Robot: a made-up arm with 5 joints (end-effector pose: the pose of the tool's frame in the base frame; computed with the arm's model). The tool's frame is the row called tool.
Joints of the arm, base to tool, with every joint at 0 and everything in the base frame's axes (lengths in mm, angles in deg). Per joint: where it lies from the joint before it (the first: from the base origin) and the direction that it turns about. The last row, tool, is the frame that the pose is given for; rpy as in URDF.
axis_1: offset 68 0 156.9 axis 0 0 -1
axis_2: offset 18.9 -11.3 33.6 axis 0 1 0
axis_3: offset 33.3 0 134 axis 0 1 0
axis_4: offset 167.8 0 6.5 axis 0 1 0
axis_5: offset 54.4 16.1 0 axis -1 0 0
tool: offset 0 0 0 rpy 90 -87.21 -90
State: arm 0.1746 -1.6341 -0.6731 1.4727 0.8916
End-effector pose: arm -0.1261 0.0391 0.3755 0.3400 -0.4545 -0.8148 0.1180
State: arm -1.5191 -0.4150 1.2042 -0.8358 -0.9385
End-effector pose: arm 0.0721 0.1725 0.2146 0.6662 0.6872 -0.2259 0.1815
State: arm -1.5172 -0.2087 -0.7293 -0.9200 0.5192
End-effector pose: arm 0.0687 0.1024 0.5198 0.0781 -0.4946 0.8572 0.1199
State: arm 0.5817 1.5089 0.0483 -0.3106 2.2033
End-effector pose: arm 0.2217 -0.0953 -0.0537 0.6971 -0.1581 -0.0325 0.6986
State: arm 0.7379 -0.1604 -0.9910 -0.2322 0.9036
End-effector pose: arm 0.1474 -0.0657 0.5375 0.0933 -0.7117 -0.6962 0.0055
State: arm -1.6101 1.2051 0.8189 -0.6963 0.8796
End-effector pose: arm 0.0592 0.1011 0.0008 0.3406 0.0461 -0.1122 0.9323
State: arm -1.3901 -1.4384 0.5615 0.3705 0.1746
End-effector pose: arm 0.0705 0.0406 0.4007 0.3685 0.5091 -0.6952 0.3488
